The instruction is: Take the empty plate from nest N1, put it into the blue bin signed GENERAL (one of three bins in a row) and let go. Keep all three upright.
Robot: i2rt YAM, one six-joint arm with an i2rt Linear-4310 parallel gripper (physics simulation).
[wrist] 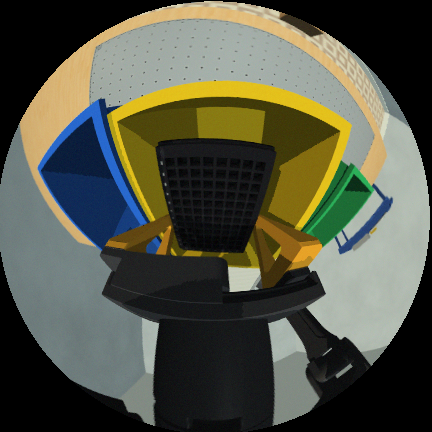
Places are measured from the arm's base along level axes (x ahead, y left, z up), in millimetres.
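Where they show: gripper, fingertip midpoint: (213, 217); arm's base, link origin: (252, 271).
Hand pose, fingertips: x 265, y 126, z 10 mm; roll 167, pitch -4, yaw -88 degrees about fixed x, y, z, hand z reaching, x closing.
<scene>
Each offset is from my fingertips to the top centre of the thing. Level surfaces: height alone.
The black plate {dx +14, dy +1, dz +21 mm} (216, 192) with a grid of empty wells is held between the two orange fingers of my gripper (213, 217), which is shut on it. In the wrist view the plate hangs over the yellow bin, in front of that bin's opening. The blue bin {dx +27, dy +124, dz +21 mm} (80, 200) stands upright to the left of the yellow bin, and the plate is apart from it. The plate hides part of the yellow bin's inside. The sign GENERAL and nest N1 do not show.
The yellow bin {dx +23, dy -22, dz +41 mm} (225, 90) stands upright in the middle of the row, with the green bin {dx -3, dy -187, dz +21 mm} (345, 207) upright to its right. A grey perforated board {dz -159 mm} (185, 50) with a wooden border (57, 105) lies beyond them. A blue rail-like frame (370, 227) shows at the right.
</scene>
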